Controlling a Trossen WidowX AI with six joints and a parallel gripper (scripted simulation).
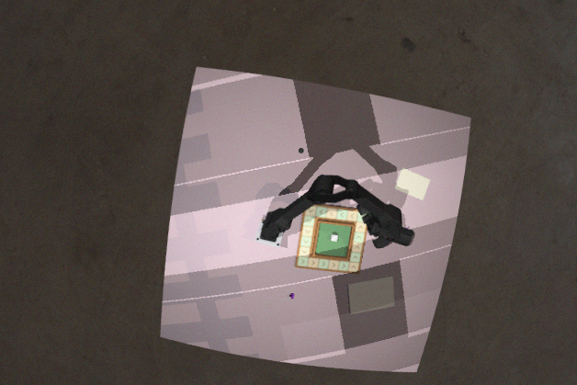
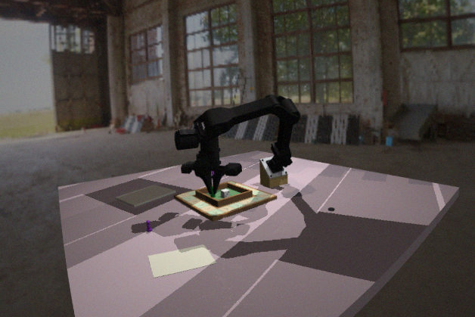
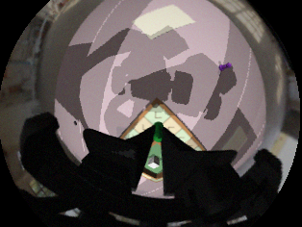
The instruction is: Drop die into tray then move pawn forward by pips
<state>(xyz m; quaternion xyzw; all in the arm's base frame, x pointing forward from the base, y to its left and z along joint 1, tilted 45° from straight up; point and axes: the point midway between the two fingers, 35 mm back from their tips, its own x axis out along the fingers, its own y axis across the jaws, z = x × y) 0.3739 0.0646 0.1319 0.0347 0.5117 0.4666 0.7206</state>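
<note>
Now: gripper tip 110 mm to the left of the white die, 110 mm past it and 50 mm above it. The rest, counted from my gripper tip: pale yellow sheet 190 mm to the left, 190 mm ahead, 80 mm below; green pawn 10 mm above; green dice tray 120 mm to the right, 110 mm behind, 70 mm below.
</note>
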